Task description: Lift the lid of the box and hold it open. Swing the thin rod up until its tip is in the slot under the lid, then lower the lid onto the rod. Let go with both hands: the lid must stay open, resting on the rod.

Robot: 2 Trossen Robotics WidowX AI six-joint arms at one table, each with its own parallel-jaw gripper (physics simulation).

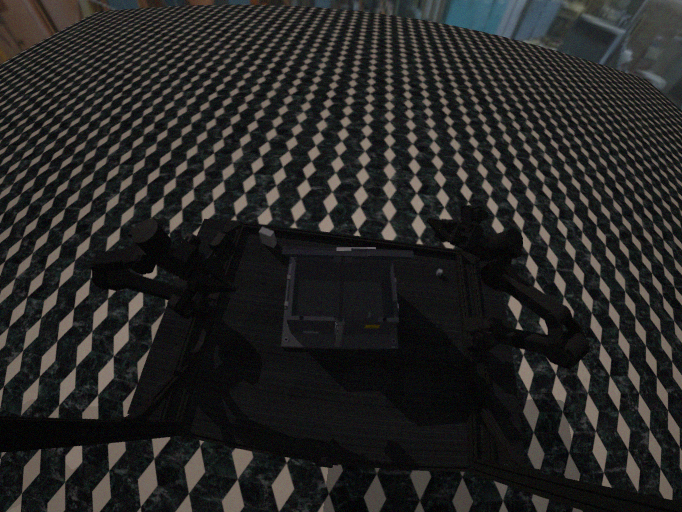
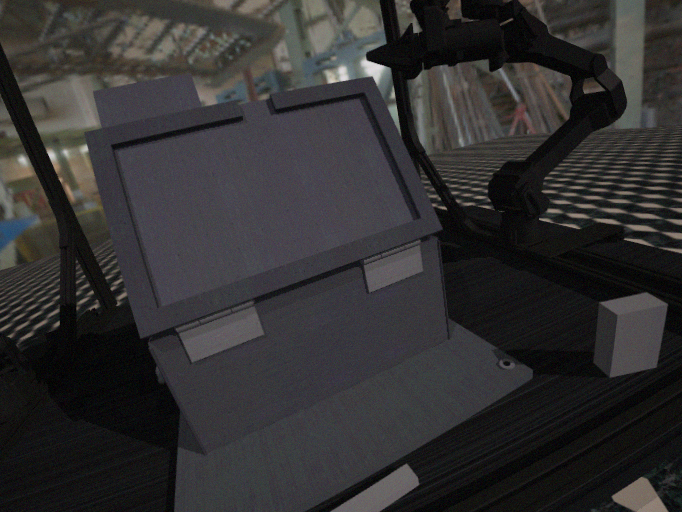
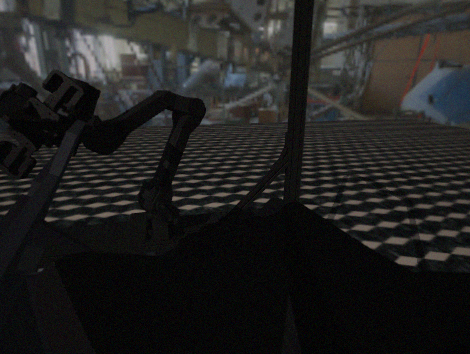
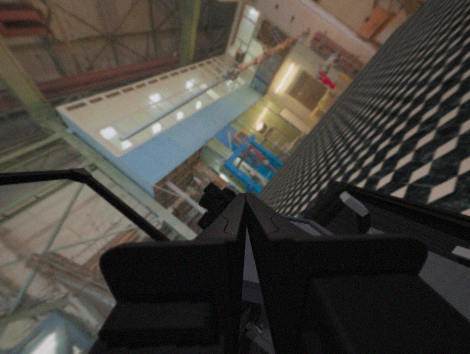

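Seen in the pictures: left gripper, between the fingertips: (image 1: 235, 289) (image 2: 366, 56) (image 3: 280, 210) (image 4: 203, 225); right gripper, between the fingertips: (image 1: 427, 219) (image 3: 5, 118) (image 4: 244, 199); left arm's base, origin of its link: (image 1: 203, 311) (image 2: 521, 240); right arm's base, origin of its link: (image 1: 475, 345) (image 2: 10, 408) (image 3: 163, 234).
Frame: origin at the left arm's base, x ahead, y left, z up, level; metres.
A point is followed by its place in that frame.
The grey box (image 1: 339, 335) {y -0.045, x 0.455, z 0.128 m} (image 2: 309, 345) {y 0.197, x 0.457, z 0.067 m} stands in the middle of the dark table. Its lid (image 1: 356, 249) {y 0.110, x 0.467, z 0.320 m} (image 2: 263, 203) {y 0.161, x 0.460, z 0.216 m} is raised and tilted back on two light hinges (image 2: 221, 332) {y 0.208, x 0.532, z 0.119 m}, and neither gripper touches it. A thin faint line (image 1: 340, 305) {y 0.016, x 0.447, z 0.194 m} runs through the box's inside; I cannot tell whether it is the rod or where its tip is. My left gripper (image 1: 229, 231) (image 2: 376, 56) {y -0.051, x 0.237, z 0.371 m} is shut and empty, off the lid's upper corner. My right gripper (image 1: 441, 226) (image 4: 244, 199) {y 0.198, x 0.631, z 0.360 m} is shut and empty, off to the box's right.
A black frame post (image 2: 396, 102) {y -0.376, x 0.039, z 0.313 m} (image 3: 298, 105) {y -0.358, x 0.878, z 0.347 m} rises behind the box. The right arm (image 3: 174, 147) {y -0.043, x 0.920, z 0.243 m} bends over the table's edge. The box stands on a flat grey base plate (image 2: 390, 406) {y 0.243, x 0.397, z -0.007 m}. A small light knob (image 1: 439, 272) {y 0.263, x 0.798, z 0.004 m} lies to the right of the box. A checkered floor surrounds the table.
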